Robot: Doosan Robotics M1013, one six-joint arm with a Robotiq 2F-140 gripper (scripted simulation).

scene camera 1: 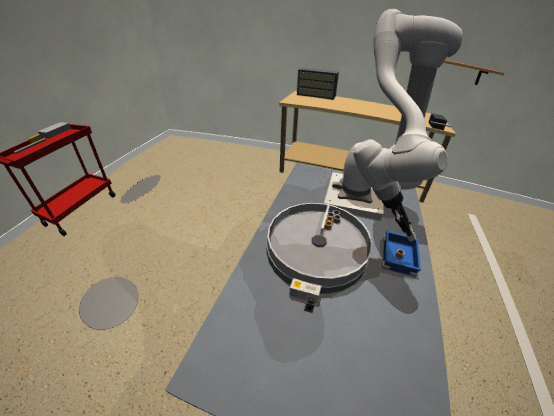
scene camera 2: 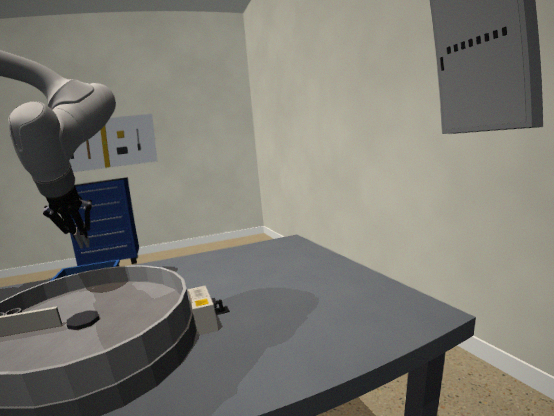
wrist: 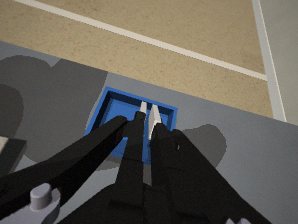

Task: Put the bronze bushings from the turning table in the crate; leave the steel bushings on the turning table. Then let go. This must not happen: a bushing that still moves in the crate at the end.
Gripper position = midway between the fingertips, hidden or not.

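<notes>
The gripper (scene camera 2: 85, 244) is visible, and the wrist view shows the gripper (wrist: 147, 110) too. A blue crate (wrist: 113, 102) can also be seen.
</notes>
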